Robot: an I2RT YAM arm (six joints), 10 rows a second.
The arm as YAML. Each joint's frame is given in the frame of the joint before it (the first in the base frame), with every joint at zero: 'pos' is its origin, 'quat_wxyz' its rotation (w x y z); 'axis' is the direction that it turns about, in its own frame. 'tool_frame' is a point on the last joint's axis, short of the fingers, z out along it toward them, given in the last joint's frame.
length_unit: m
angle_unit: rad
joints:
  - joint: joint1
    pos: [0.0, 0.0, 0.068]
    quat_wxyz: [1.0, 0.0, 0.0, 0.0]
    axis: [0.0, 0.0, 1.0]
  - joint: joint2
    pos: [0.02, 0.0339, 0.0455]
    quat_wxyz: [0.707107, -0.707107, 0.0, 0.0]
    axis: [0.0, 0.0, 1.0]
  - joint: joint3
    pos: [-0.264, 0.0, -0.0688]
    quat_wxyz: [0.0, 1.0, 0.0, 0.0]
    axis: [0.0, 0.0, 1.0]
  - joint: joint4
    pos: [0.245, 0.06, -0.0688]
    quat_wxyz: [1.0, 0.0, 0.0, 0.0]
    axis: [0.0, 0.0, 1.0]
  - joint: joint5
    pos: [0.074, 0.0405, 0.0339]
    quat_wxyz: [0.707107, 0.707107, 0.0, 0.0]
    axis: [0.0, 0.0, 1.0]
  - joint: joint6
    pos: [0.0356, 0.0, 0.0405]
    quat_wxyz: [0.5, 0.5, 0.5, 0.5]
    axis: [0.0, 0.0, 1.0]
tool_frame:
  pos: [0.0, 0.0, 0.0]
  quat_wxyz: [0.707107, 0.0, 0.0, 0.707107]
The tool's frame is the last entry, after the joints.
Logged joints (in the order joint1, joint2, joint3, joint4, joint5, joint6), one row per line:
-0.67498, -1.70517, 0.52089, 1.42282, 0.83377, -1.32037
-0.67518, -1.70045, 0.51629, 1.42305, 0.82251, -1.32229
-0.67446, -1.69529, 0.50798, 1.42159, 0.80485, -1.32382
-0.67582, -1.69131, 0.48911, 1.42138, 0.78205, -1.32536
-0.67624, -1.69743, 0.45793, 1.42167, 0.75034, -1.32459
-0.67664, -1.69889, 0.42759, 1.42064, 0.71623, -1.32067
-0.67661, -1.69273, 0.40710, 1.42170, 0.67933, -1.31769
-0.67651, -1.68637, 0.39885, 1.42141, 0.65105, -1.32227
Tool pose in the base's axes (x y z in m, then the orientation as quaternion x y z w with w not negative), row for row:
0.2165, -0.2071, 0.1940, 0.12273, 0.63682, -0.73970, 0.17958
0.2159, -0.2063, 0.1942, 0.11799, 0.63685, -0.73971, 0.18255
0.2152, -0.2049, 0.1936, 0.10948, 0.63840, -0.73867, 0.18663
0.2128, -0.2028, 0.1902, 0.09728, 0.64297, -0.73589, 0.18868
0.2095, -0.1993, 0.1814, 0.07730, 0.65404, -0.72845, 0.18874
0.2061, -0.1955, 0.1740, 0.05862, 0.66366, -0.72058, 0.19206
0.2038, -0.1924, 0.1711, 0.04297, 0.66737, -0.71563, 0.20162
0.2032, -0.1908, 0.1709, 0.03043, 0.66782, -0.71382, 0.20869
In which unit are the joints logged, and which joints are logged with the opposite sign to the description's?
The joints are logged in radians. Opposite sign: joint2.
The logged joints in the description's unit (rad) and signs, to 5 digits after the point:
-0.67498, 1.70517, 0.52089, 1.42282, 0.83377, -1.32037
-0.67518, 1.70045, 0.51629, 1.42305, 0.82251, -1.32229
-0.67446, 1.69529, 0.50798, 1.42159, 0.80485, -1.32382
-0.67582, 1.69131, 0.48911, 1.42138, 0.78205, -1.32536
-0.67624, 1.69743, 0.45793, 1.42167, 0.75034, -1.32459
-0.67664, 1.69889, 0.42759, 1.42064, 0.71623, -1.32067
-0.67661, 1.69273, 0.40710, 1.42170, 0.67933, -1.31769
-0.67651, 1.68637, 0.39885, 1.42141, 0.65105, -1.32227

